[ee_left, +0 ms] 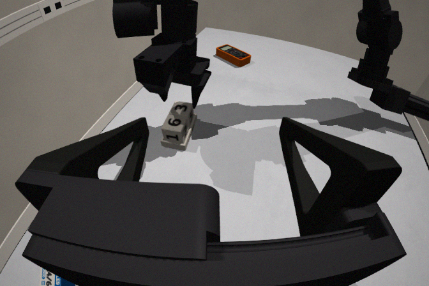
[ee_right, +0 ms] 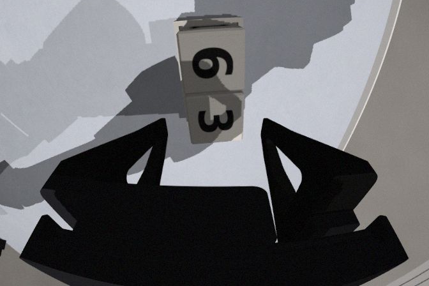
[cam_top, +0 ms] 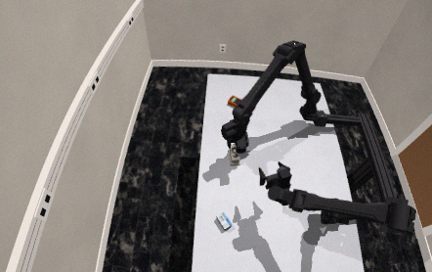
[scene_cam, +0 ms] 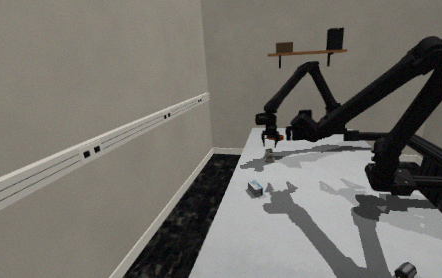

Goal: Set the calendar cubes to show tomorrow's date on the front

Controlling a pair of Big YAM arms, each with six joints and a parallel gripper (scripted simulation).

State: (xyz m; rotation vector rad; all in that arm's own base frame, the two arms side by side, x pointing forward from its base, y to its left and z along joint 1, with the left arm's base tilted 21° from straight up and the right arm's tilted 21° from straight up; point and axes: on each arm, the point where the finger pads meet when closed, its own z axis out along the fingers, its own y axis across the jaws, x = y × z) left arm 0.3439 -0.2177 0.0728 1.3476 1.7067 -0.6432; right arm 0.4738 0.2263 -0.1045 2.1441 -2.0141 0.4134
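Observation:
Now: right hand 1 cm to the right of the cream tray and 7 cm above it. Also, from my right hand: orange multimeter: 4 cm behind, 38 cm to the right, 7 cm below.

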